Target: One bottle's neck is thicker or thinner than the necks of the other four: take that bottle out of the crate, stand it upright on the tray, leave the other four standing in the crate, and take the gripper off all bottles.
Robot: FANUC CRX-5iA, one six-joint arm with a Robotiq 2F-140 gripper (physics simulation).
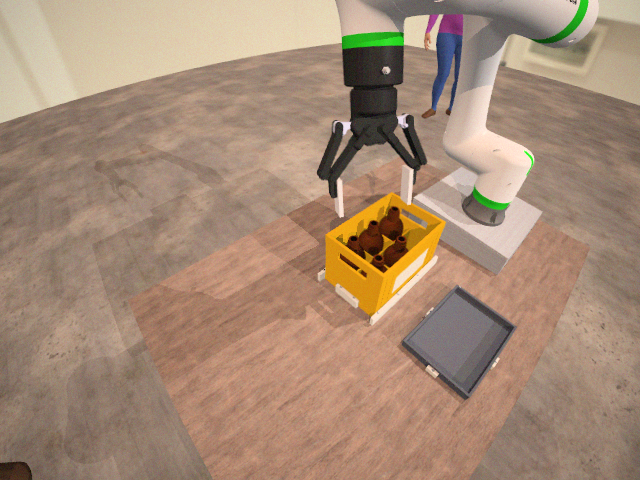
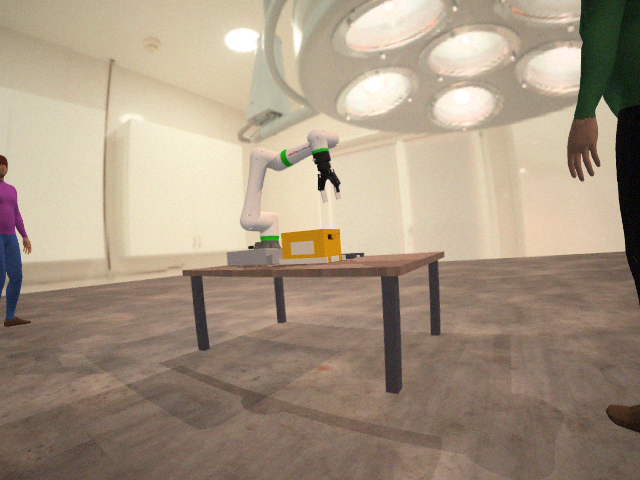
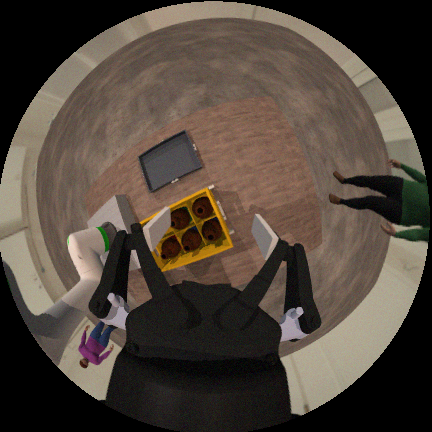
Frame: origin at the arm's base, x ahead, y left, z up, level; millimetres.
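Seen in the pictures: gripper, fingertip midpoint: [image 1: 373, 207] [image 2: 332, 200] [image 3: 211, 219]; arm's base, origin of the base link: [image 1: 482, 211] [image 3: 109, 235].
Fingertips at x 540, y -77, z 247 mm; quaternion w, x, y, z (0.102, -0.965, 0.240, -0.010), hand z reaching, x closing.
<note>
Offsets run from my fingertips to a thing's top centre. "spot": to the spot under its first point.
The yellow crate {133 mm back, 37 mm right, 156 mm down} [image 1: 366, 290] [image 2: 333, 249] [image 3: 198, 257] stands upright on the table. Five brown bottles stand in it: one at the base end {spot: 202 mm back, 71 mm right, 210 mm down} [image 1: 391, 225] [image 3: 170, 247], a middle one {130 mm back, 83 mm right, 168 mm down} [image 1: 371, 241] [image 3: 191, 240], one at the far end {spot: 39 mm back, 64 mm right, 181 mm down} [image 1: 355, 246] [image 3: 212, 230], and on the tray side a middle one {136 mm back, 5 mm left, 168 mm down} [image 1: 395, 254] [image 3: 180, 219] and a far-end one {42 mm back, 8 mm left, 168 mm down} [image 1: 378, 262] [image 3: 202, 207]. Which neck differs I cannot tell surely. The dark grey tray {115 mm back, 253 mm left, 306 mm down} [image 1: 449, 330] [image 2: 354, 255] [image 3: 170, 160] is bare. My gripper [image 1: 373, 192] [image 2: 331, 195] [image 3: 211, 219] is wide open and empty, above the crate and bottles.
White blocks and strips edge the crate's foot. The robot's grey base block [image 1: 465, 232] [image 2: 253, 257] [image 3: 112, 215] stands beside the crate's end. The wooden table [image 1: 258, 387] [image 2: 320, 271] [image 3: 250, 135] bears them all. People stand on the floor away from the table.
</note>
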